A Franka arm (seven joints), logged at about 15 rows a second.
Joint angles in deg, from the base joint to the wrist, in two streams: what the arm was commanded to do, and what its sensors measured. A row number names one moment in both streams.
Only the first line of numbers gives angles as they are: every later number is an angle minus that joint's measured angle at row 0.
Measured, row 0:
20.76, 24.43, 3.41, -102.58, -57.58, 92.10, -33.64
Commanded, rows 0 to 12:
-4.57, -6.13, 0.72, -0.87, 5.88, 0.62, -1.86
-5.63, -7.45, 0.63, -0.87, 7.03, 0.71, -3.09
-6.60, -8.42, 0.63, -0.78, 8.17, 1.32, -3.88
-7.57, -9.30, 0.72, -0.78, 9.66, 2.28, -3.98
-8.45, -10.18, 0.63, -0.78, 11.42, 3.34, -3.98
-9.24, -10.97, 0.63, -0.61, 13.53, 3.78, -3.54
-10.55, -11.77, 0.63, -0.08, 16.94, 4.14, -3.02
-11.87, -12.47, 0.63, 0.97, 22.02, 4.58, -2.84
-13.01, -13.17, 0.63, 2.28, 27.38, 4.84, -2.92
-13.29, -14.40, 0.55, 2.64, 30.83, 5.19, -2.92
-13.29, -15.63, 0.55, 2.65, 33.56, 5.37, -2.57
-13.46, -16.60, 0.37, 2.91, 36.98, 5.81, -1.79
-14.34, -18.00, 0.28, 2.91, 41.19, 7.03, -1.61
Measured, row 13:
-12.87, -15.06, -0.12, 3.40, 35.02, 5.25, -2.67
